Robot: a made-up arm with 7 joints.
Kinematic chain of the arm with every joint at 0, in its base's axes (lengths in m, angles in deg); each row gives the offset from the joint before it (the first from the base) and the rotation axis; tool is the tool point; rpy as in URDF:
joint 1: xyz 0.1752 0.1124 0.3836 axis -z
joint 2: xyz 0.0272 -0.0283 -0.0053 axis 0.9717 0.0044 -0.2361
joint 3: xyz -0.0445 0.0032 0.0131 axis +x
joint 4: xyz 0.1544 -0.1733 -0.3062 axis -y
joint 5: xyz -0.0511 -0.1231 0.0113 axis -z
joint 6: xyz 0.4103 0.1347 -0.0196 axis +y
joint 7: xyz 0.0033 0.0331 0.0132 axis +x
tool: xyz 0.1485 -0.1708 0.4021 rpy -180 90 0
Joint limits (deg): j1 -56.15..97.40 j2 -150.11..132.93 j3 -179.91..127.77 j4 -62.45..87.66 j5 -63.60..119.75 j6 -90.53..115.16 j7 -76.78..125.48
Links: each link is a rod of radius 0.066 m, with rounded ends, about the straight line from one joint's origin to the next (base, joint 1, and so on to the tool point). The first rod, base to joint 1, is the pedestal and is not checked.
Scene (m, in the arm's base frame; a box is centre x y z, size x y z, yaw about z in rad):
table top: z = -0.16
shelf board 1: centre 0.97 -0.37 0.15 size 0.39 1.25 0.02 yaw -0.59
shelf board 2: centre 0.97 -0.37 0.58 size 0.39 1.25 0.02 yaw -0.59
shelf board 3: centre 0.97 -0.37 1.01 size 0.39 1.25 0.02 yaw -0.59
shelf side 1: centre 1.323 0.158 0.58 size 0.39 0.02 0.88 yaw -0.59
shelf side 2: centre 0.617 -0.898 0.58 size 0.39 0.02 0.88 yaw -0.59
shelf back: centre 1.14 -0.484 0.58 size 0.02 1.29 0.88 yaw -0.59
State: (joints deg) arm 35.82 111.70 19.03 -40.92 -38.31 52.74 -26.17
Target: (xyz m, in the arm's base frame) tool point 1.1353 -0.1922 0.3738
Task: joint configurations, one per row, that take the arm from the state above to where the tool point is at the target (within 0.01 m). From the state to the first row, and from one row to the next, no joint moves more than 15 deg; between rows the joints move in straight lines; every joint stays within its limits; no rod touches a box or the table.
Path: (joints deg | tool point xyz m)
1: 30.37 105.52 11.71 -35.63 -50.76 42.94 -28.68 | 0.6946 -0.3049 0.7716
2: 24.92 99.34 4.38 -30.35 -63.20 33.14 -31.19 | 0.5539 -0.2082 0.7861
3: 10.30 99.27 -1.59 -26.36 -51.86 18.78 -22.06 | 0.7470 -0.1112 0.5889
4: -4.31 99.20 -7.57 -22.38 -40.51 4.43 -12.93 | 0.8114 0.0247 0.3738
5: 5.62 100.38 -4.13 -25.85 -34.68 15.73 -13.76 | 0.9090 -0.0180 0.3624
6: 15.56 101.56 -0.68 -29.31 -28.84 27.04 -14.59 | 0.9976 -0.0695 0.3544
7: 25.49 102.74 2.76 -32.78 -23.00 38.35 -15.42 | 1.0741 -0.1278 0.3564
8: 35.42 103.93 6.20 -36.24 -17.17 49.65 -16.25 | 1.1353 -0.1922 0.3739

